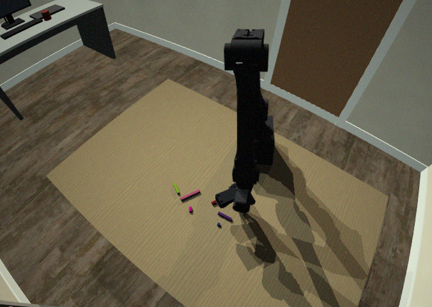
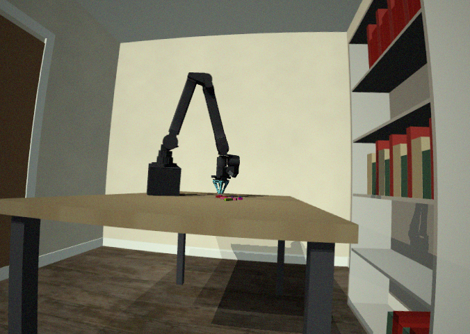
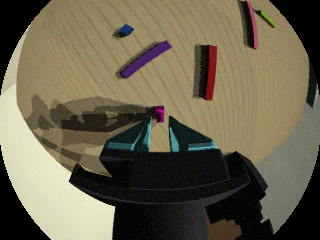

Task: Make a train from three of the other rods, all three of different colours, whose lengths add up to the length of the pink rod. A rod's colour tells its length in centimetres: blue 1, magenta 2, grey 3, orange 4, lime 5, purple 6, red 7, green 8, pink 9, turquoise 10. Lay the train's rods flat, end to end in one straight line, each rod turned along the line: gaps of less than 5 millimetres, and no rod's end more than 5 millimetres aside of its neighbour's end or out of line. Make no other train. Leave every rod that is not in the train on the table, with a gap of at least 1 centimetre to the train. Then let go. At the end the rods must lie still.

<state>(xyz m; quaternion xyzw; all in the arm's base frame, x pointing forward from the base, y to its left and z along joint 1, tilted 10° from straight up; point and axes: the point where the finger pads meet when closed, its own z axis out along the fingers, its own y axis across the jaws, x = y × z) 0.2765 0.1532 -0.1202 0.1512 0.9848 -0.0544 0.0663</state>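
Right now the blue rod is 12 cm ahead of my hand and 2 cm below it. Also, from my hand: red rod (8 cm to the right, 4 cm ahead, 2 cm below); then pink rod (18 cm to the right, 11 cm ahead, 2 cm below); then purple rod (7 cm ahead, 2 cm below, 1 cm to the right).
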